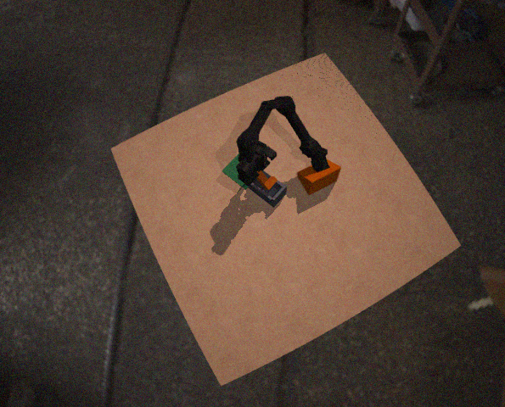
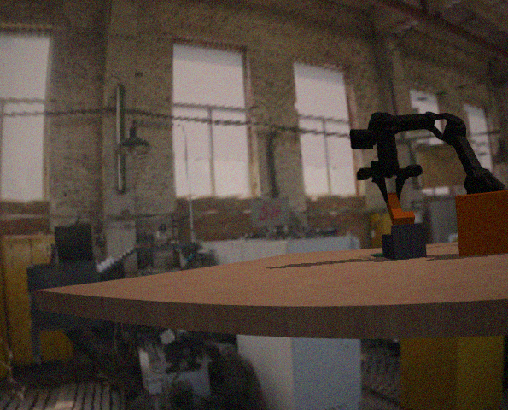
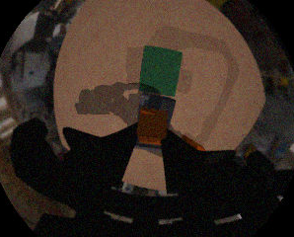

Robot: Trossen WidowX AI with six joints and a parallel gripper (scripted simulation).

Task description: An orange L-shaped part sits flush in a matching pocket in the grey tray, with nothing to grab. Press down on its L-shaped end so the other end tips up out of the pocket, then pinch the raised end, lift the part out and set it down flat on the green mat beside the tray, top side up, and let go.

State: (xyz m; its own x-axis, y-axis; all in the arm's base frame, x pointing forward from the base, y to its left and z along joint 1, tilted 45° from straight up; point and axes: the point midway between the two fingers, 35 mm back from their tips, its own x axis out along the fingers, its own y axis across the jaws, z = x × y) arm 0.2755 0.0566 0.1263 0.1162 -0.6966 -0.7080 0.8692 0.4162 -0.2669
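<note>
Right now my gripper tip is 17 cm above the green mat, 11 cm to the left of it and 4 cm short of it. Round my gripper tip: orange L-shaped part: 3 cm below, 3 cm behind, 2 cm to the left.
</note>
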